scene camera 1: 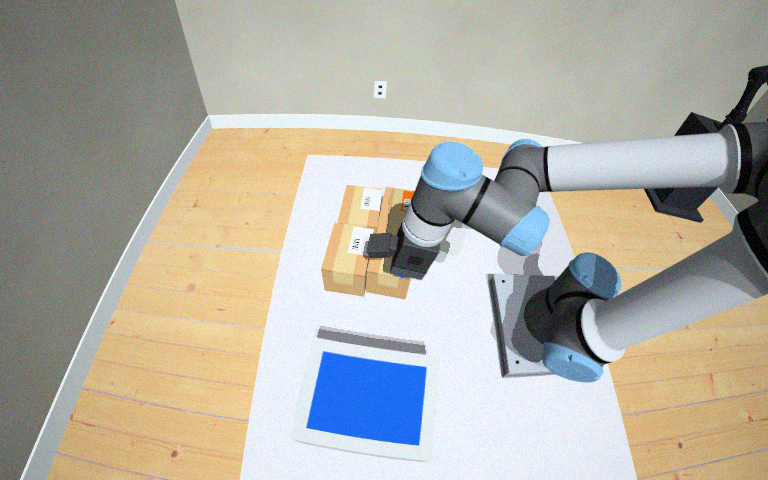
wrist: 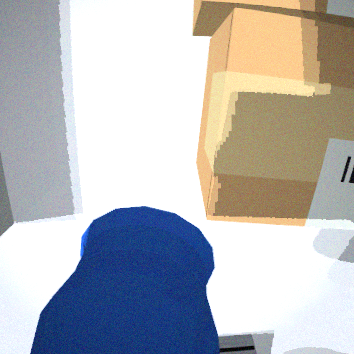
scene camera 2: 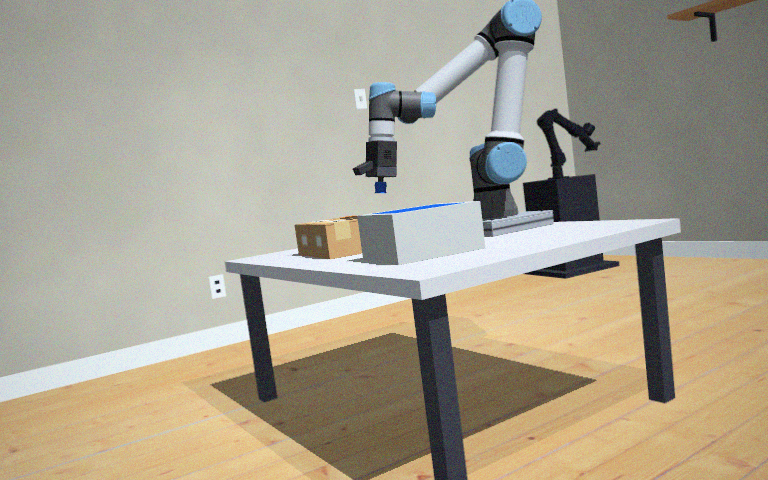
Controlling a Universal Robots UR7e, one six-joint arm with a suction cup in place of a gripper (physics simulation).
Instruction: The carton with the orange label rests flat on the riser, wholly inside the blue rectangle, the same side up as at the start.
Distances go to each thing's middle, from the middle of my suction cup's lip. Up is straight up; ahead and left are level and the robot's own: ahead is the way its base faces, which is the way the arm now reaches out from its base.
My suction cup is 260 mm to the right of the riser (scene camera 1: 357, 399), 120 mm above it and 30 mm short of it.
